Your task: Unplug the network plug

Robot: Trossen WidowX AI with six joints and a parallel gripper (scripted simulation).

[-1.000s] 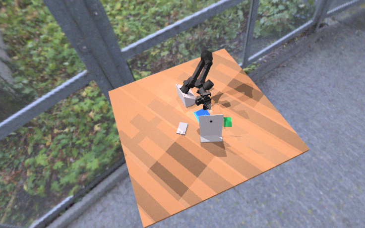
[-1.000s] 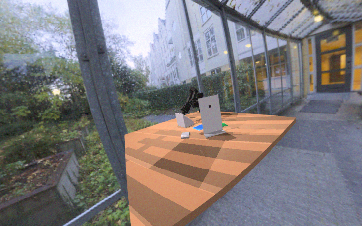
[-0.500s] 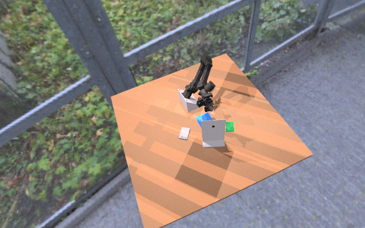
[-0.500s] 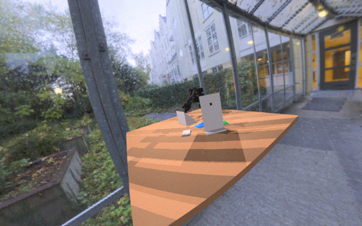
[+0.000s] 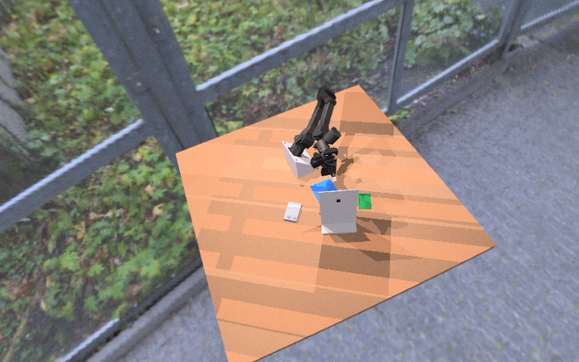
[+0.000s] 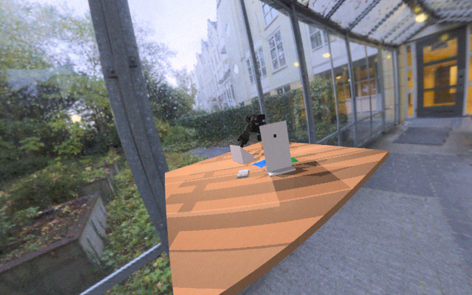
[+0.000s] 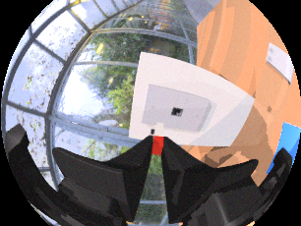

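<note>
Now: the blue marked square 12 cm behind my gripper tip, 1 cm to the left of it and 27 cm below it. From my gripper tip the other things lie so: green square 5 cm ahead, 15 cm to the left, 27 cm below; then grey panel 10 cm ahead, 4 cm to the right, 13 cm below; then network plug right at my gripper tip.
</note>
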